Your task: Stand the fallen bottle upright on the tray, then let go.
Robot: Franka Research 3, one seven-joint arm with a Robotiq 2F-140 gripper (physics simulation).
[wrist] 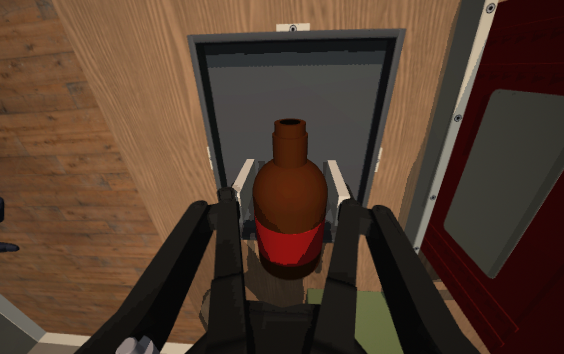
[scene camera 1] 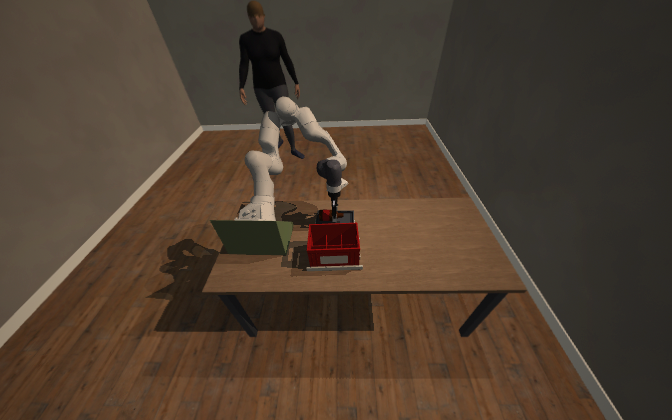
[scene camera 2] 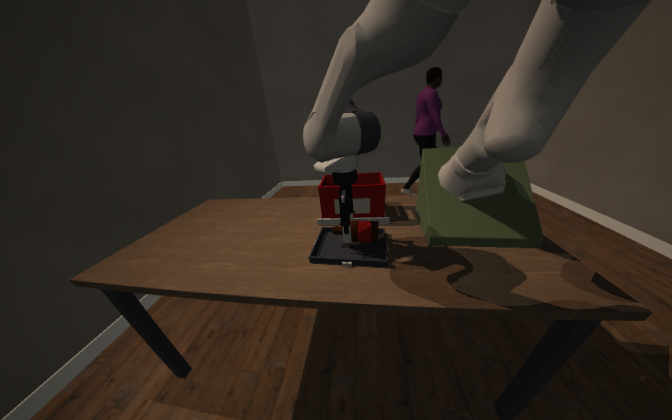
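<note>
There is a brown bottle (wrist: 290,192) that I can see. I also see my gripper (scene camera 2: 348,235), and my gripper is in the wrist view as well (wrist: 290,171).
</note>
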